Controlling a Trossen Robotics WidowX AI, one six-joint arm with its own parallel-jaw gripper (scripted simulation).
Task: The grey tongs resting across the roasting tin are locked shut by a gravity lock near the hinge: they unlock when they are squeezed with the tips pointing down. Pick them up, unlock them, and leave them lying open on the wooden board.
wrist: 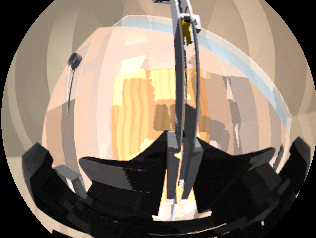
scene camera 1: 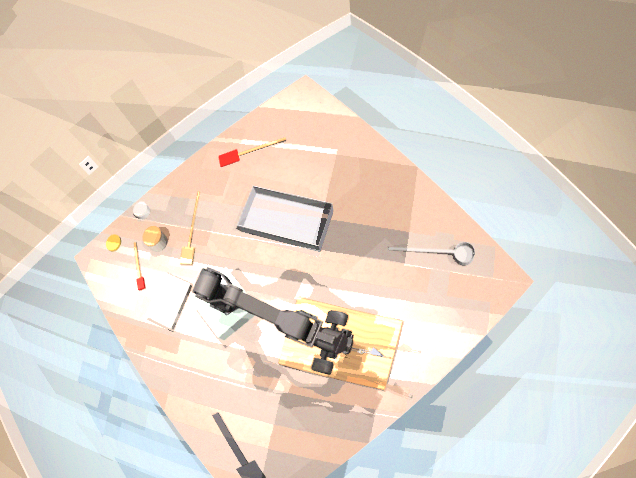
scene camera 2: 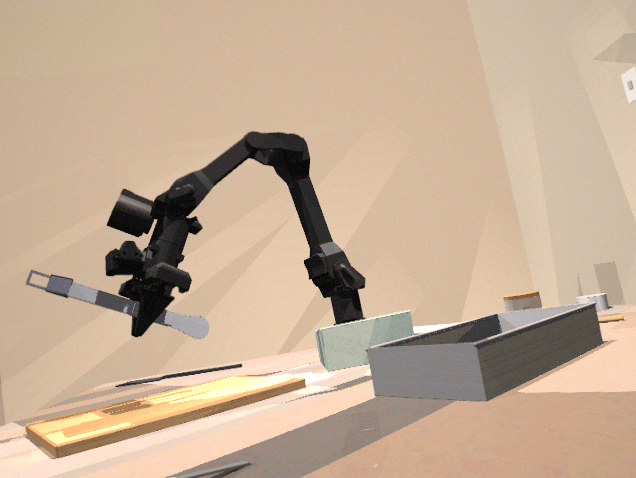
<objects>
my gripper: wrist; scene camera 1 343,348; scene camera 2
same spot on my gripper: (wrist: pixel 125 191) = (scene camera 2: pixel 147 286)
</objects>
